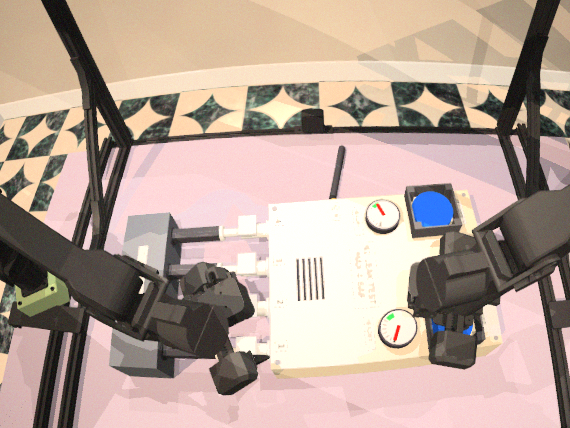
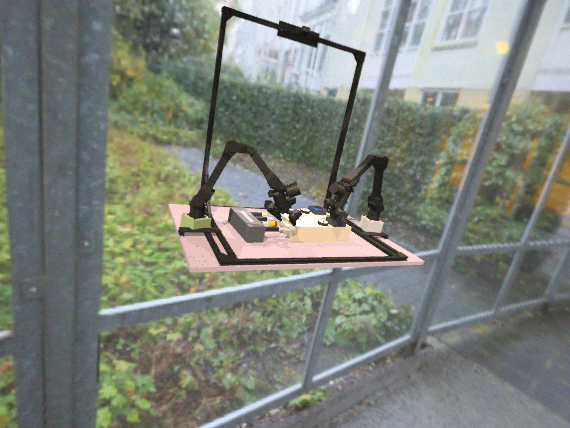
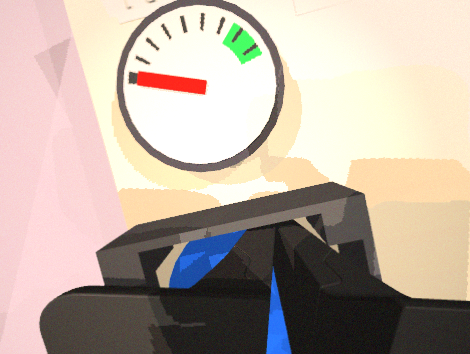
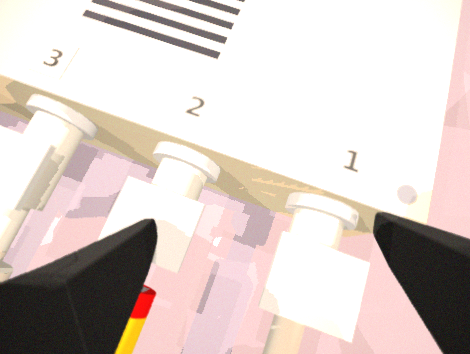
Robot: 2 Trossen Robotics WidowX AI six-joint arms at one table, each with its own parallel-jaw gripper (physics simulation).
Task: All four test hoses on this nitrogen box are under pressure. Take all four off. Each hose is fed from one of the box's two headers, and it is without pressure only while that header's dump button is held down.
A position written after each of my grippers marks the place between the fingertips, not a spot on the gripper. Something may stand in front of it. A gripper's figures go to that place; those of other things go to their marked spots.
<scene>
My left gripper (image 1: 431, 316) is 66 cm from the lens. My right gripper (image 1: 256, 332) is 66 cm from the lens. A cream nitrogen box (image 1: 338, 270) is 68 cm from the lens. A grey manifold block (image 1: 148, 237): 77 cm from the lens. A blue dump buttons (image 1: 432, 209): 73 cm from the lens. The marked spots on the cream nitrogen box and the grey manifold block are 33 cm apart.
</scene>
